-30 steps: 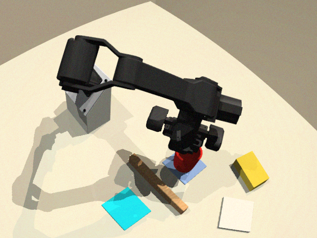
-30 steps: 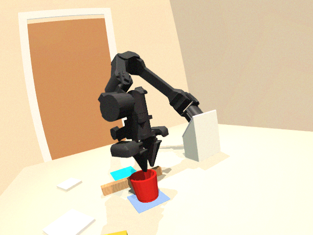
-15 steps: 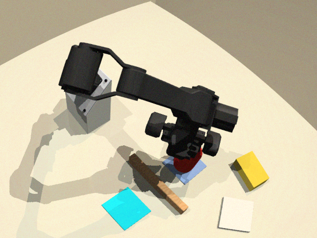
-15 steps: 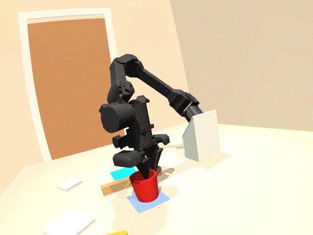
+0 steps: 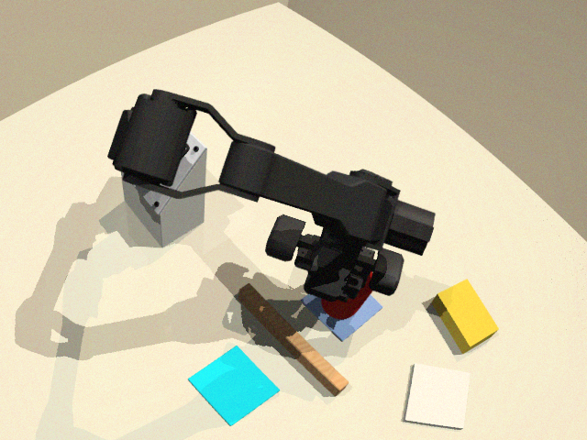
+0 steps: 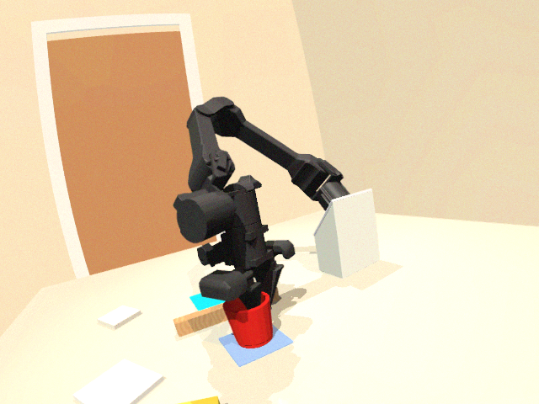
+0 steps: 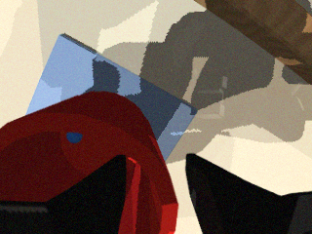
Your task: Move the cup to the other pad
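The light blue pad lies 40 mm below my gripper tip, 30 mm ahead of it and 20 mm to the left of it. From my gripper tip the other things lie so: wooden bar: 90 mm to the right, 40 mm ahead, 30 mm below; then red cup: 30 mm ahead, 10 mm to the left; then cyan pad: 200 mm to the right, 40 mm below, 40 mm ahead.
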